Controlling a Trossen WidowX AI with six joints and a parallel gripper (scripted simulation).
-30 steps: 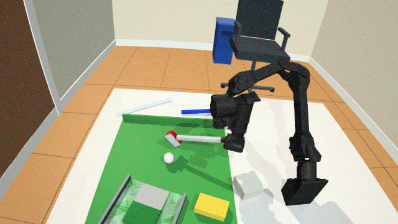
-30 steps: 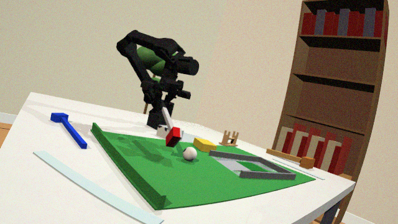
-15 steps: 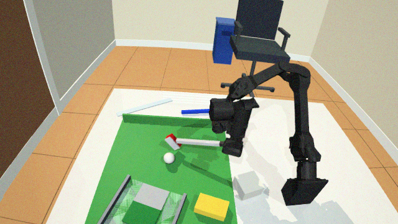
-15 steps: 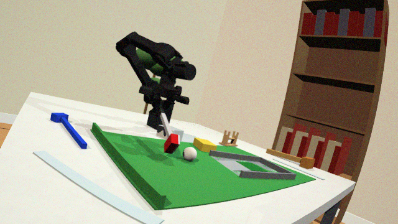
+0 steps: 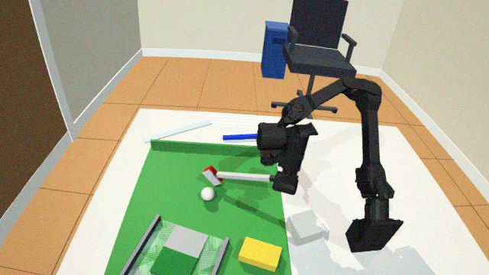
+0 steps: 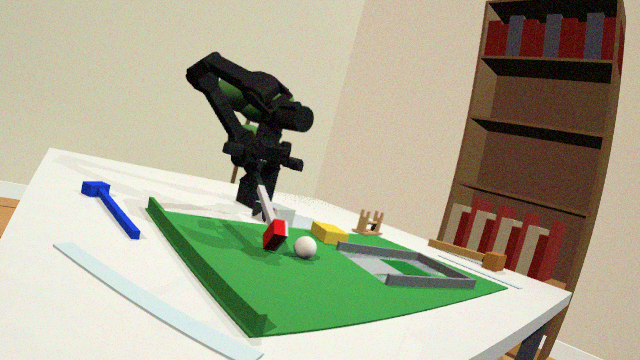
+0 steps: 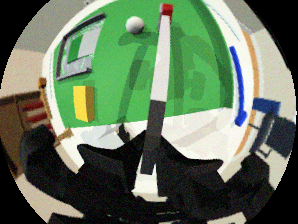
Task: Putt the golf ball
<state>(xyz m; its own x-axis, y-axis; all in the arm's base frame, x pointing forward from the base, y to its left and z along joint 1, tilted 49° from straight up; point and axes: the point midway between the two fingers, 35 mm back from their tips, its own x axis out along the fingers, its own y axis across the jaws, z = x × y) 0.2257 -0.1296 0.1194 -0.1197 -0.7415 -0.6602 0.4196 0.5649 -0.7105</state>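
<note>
The white block lies 12 cm to the left of my gripper tip, 5 cm below it and 4 cm behind it. From my gripper tip the other things lie so: red putter (11 cm ahead, 5 cm to the right); yellow block (18 cm to the left, 10 cm ahead, 6 cm below); white golf ball (22 cm ahead, 5 cm below, 3 cm to the right).
</note>
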